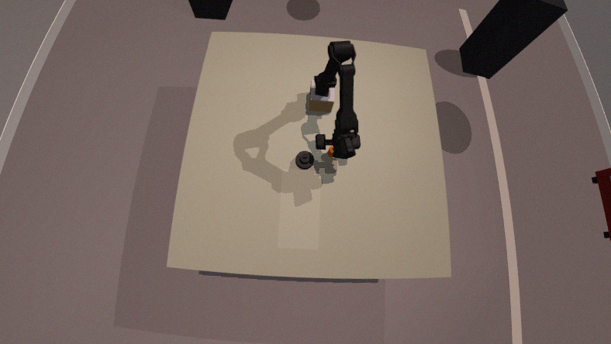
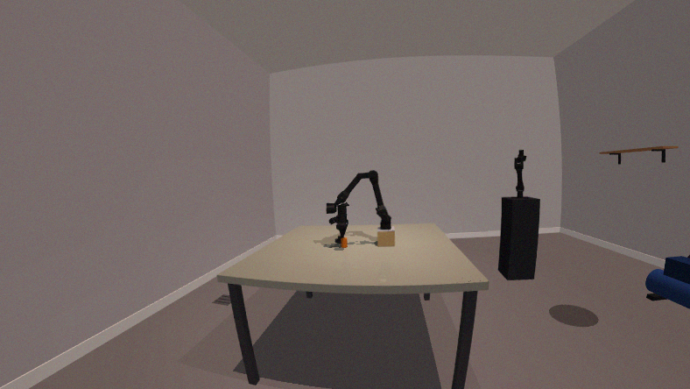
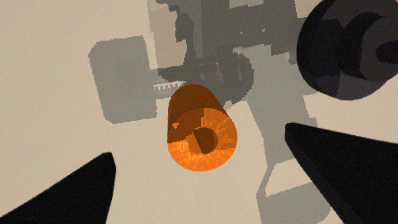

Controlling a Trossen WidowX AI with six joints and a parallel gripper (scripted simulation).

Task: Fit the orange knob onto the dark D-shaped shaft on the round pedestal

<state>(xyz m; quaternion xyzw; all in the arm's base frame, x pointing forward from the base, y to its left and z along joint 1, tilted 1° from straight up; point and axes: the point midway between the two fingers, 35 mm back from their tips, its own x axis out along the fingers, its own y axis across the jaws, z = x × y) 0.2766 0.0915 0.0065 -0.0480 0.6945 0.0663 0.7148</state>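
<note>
Now: gripper tip 4 cm above the orange knob. Round my gripper tip: round pedestal: 13 cm to the right, 5 cm ahead, 4 cm below.
</note>
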